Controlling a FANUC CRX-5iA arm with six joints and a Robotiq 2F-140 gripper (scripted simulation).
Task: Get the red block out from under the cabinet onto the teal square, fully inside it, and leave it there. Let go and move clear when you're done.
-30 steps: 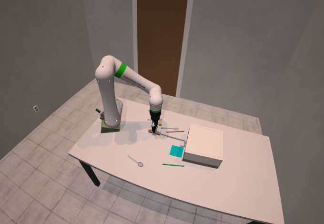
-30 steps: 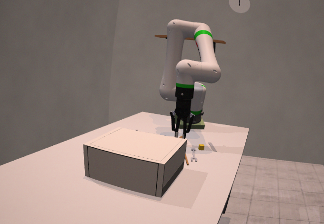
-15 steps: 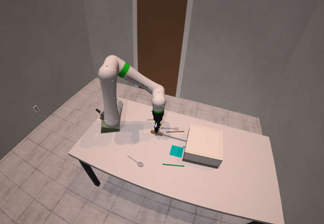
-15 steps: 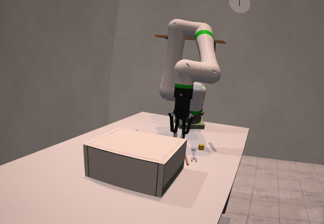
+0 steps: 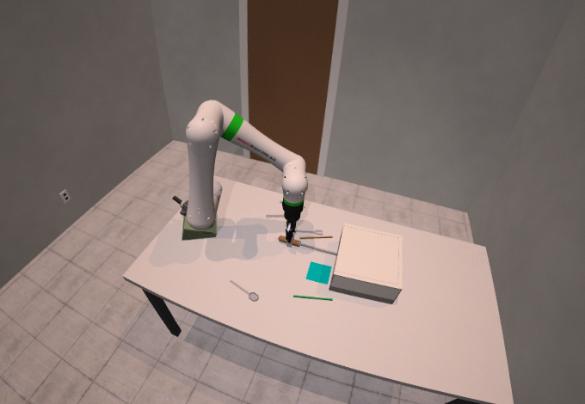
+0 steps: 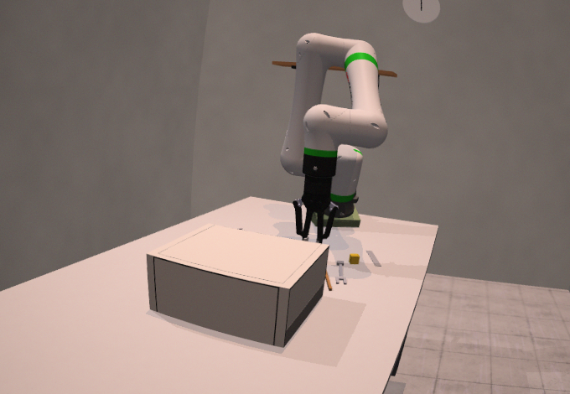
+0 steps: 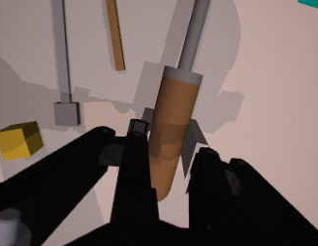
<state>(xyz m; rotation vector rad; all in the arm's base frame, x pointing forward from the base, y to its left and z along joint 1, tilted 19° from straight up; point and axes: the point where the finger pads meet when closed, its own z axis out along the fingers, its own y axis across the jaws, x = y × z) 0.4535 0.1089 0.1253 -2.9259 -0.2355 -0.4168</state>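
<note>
My hand is 20 cm short of the teal square, 9 cm to the left of it and 4 cm above it. The rest, counted from my hand: yellow cube 6 cm behind, 11 cm to the left, 2 cm below; hook tool 13 cm ahead, 1 cm to the right, 2 cm below; grey wrench 4 cm ahead, 12 cm to the left, 3 cm below.
</note>
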